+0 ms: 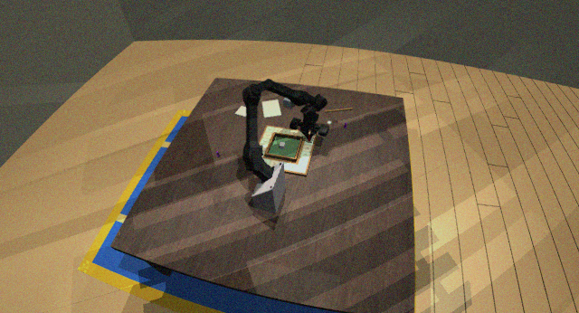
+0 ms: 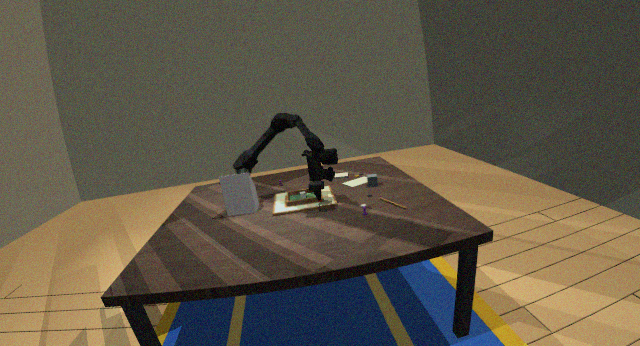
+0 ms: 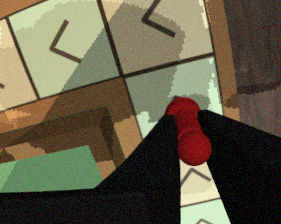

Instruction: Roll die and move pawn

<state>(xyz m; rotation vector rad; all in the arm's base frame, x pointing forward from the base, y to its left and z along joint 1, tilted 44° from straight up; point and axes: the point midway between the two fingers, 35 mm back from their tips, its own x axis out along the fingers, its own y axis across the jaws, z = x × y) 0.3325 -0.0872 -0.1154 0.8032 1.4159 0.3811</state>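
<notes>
Right now my gripper tip is 10 mm below the red pawn. Also, from my gripper tip: grey die 130 mm to the left, 60 mm behind, 10 mm below; green dice tray 120 mm to the left, 60 mm behind, 30 mm below; pencil 280 mm ahead, 150 mm to the right, 30 mm below.
</notes>
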